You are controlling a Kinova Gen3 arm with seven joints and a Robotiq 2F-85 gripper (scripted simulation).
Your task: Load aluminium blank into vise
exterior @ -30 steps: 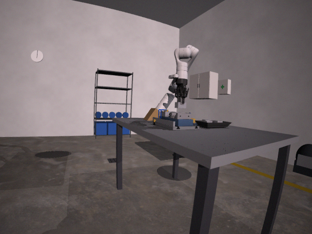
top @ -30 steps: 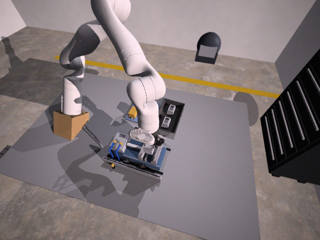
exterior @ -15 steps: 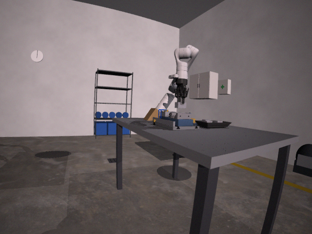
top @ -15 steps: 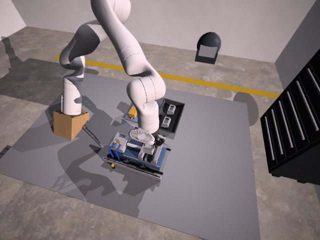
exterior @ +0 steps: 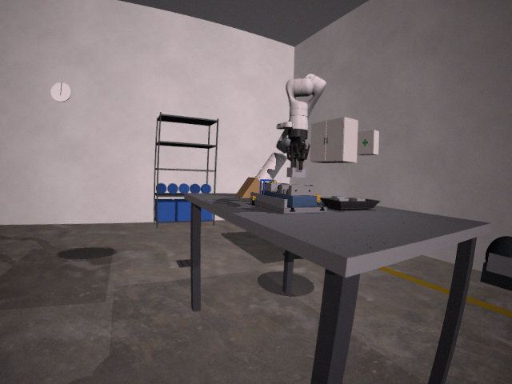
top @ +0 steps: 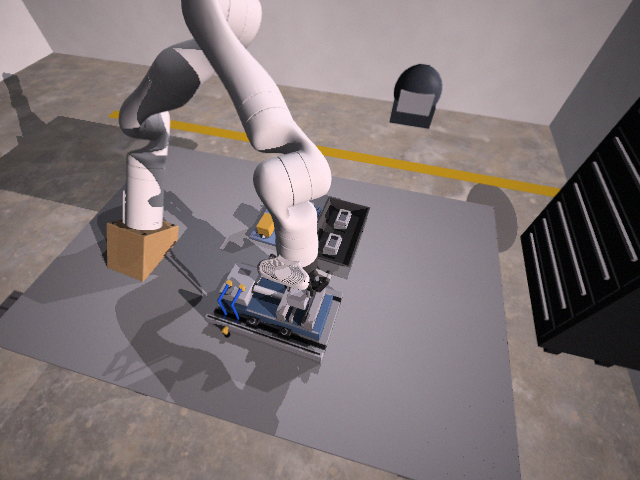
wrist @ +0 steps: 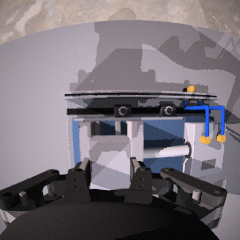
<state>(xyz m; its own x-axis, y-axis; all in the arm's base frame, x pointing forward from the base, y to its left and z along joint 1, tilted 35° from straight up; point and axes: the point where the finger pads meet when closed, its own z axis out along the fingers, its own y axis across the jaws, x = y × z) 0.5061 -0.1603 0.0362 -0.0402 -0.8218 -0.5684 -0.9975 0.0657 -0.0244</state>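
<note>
Now: the vise 7 cm behind my hand, 1 cm to the left of it and 13 cm below it. Also, from my hand: vise rail 7 cm behind, 9 cm to the right, 13 cm below; then brass blank 19 cm behind, 25 cm to the left, 14 cm below; then hose block 16 cm behind, 1 cm to the left, 9 cm below.
</note>
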